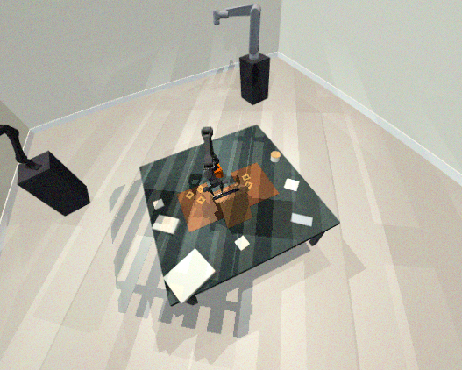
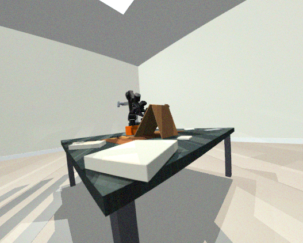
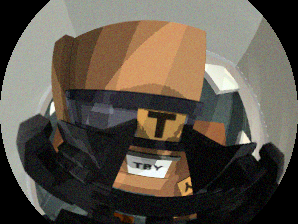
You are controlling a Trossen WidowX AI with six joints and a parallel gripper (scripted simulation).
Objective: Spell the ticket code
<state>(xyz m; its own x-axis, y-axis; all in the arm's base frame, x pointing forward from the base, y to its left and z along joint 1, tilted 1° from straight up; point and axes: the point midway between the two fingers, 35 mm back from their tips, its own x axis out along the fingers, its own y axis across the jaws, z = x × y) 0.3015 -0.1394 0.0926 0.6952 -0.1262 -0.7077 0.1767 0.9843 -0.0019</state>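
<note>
Right now the white ticket is 70 mm below my gripper tip, 60 mm behind it and 20 mm to the left of it. Round my gripper tip: yellow letter tile: 300 mm to the left, 170 mm below, 50 mm behind; flat white slab: 430 mm to the right, 160 mm below, 130 mm behind; mat: 170 mm below, 120 mm behind, 110 mm to the left.
</note>
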